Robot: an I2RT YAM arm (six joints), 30 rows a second.
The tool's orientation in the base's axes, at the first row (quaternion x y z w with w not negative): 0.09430 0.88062 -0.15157 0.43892
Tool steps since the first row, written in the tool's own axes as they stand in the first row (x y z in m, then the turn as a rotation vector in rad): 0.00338 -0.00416 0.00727 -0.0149 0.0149 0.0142; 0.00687 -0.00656 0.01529 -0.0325 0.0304 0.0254; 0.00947 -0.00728 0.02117 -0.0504 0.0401 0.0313; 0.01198 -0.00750 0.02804 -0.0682 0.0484 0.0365; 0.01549 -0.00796 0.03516 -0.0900 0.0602 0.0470; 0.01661 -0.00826 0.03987 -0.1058 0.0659 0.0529; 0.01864 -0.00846 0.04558 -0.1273 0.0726 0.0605; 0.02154 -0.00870 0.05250 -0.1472 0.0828 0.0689; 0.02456 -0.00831 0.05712 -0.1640 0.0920 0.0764; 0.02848 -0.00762 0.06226 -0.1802 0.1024 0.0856; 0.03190 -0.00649 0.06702 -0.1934 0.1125 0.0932; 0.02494 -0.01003 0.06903 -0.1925 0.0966 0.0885; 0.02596 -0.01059 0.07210 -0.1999 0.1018 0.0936
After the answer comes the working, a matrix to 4 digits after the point.
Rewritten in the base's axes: 0.00215 -0.00633 -0.00608 0.0239 0.0085 0.0011; 0.00532 -0.01126 -0.01300 0.0474 0.0185 0.0060; 0.00793 -0.01391 -0.01829 0.0654 0.0249 0.0152; 0.01148 -0.01643 -0.02417 0.0824 0.0303 0.0250; 0.01455 -0.01924 -0.03095 0.1067 0.0370 0.0343; 0.01730 -0.02113 -0.03447 0.1222 0.0397 0.0426; 0.02027 -0.02325 -0.03931 0.1427 0.0426 0.0543; 0.02362 -0.02579 -0.04552 0.1639 0.0486 0.0636; 0.02538 -0.02695 -0.05064 0.1823 0.0540 0.0711; 0.02707 -0.02797 -0.05684 0.2019 0.0600 0.0769; 0.02891 -0.02846 -0.06249 0.2185 0.0663 0.0813; 0.03350 -0.03271 -0.05741 0.2097 0.0531 0.0862; 0.03501 -0.03427 -0.05987 0.2195 0.0560 0.0883
The tool's axes in the first row as the columns of a matrix, in the base's axes (rounded; the answer above uses it unrounded):
-0.5969 0.2991 0.7445
0.0330 0.9363 -0.3497
-0.8016 -0.1842 -0.5688

